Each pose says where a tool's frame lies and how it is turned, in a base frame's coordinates. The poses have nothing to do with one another.
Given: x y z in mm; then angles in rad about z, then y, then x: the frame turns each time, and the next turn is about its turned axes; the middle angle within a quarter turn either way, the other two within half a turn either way.
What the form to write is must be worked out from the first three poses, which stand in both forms.
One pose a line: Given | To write
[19, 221, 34, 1.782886, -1.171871, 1.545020] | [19, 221, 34], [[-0.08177, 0.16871, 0.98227], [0.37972, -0.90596, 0.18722], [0.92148, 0.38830, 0.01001]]
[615, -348, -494, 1.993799, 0.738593, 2.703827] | [615, -348, -494], [[-0.30353, 0.70872, 0.63686], [0.67424, 0.63204, -0.38200], [-0.67325, 0.31345, -0.66969]]
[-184, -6, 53, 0.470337, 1.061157, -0.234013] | [-184, -6, 53], [[0.43489, -0.62127, 0.65184], [0.22109, 0.77539, 0.59152], [-0.87292, -0.11313, 0.47457]]
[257, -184, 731, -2.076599, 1.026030, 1.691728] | [257, -184, 731], [[-0.25108, -0.51688, -0.81841], [-0.45333, -0.68425, 0.57123], [-0.85525, 0.51443, -0.06252]]
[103, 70, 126, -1.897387, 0.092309, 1.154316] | [103, 70, 126], [[-0.31945, 0.35612, -0.87814], [-0.94311, -0.20963, 0.25807], [-0.09218, 0.91062, 0.40282]]
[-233, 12, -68, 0.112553, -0.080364, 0.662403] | [-233, 12, -68], [[0.99047, -0.13762, 0.00618], [0.11195, 0.77798, -0.61823], [0.08028, 0.61303, 0.78597]]
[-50, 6, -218, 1.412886, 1.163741, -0.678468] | [-50, 6, -218], [[0.06226, -0.85948, -0.50737], [0.39098, -0.44672, 0.80472], [-0.91829, -0.24847, 0.30823]]
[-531, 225, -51, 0.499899, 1.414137, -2.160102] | [-531, 225, -51], [[0.13693, -0.45426, -0.88029], [0.07479, -0.88138, 0.46645], [-0.98775, -0.12970, -0.08671]]
